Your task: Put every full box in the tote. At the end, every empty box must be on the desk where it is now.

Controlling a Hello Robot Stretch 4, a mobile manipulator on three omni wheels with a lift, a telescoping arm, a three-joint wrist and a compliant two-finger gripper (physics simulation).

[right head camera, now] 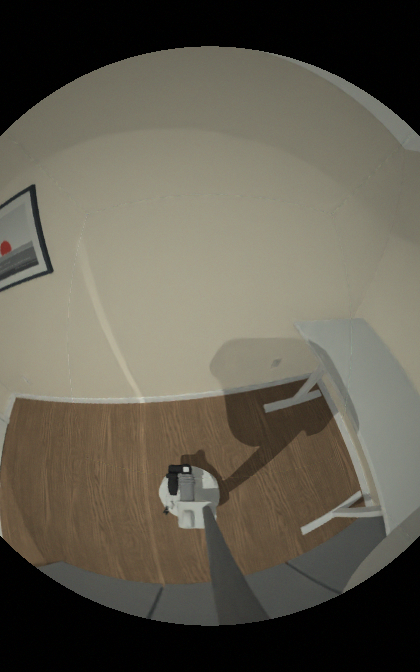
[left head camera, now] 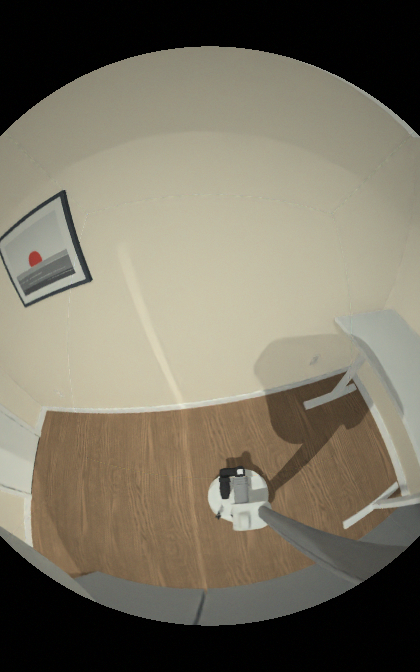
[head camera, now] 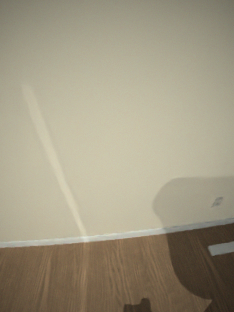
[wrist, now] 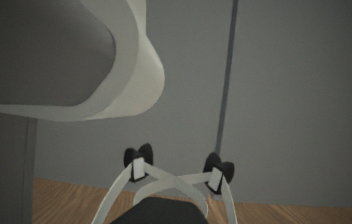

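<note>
No boxes and no tote show in any view. A white desk [left head camera: 385,340] [right head camera: 360,365] stands at the right side in the left and right head views, and the part of its top that shows bears no boxes. The foot of one desk leg [head camera: 222,248] shows at the right edge of the head view. My gripper [wrist: 179,160] is open in the wrist view, its two dark fingertips well apart with nothing between them. It is in front of a grey panelled surface, away from the desk.
A beige wall [head camera: 120,125] with a white baseboard stands ahead across the wooden floor [head camera: 110,275]. A framed picture [left head camera: 47,250] [right head camera: 20,240] hangs at the left. Grey panels [wrist: 290,100] [left head camera: 150,595] [right head camera: 120,595] stand at the side opposite the wall. A white door [left head camera: 17,455] shows at the left edge.
</note>
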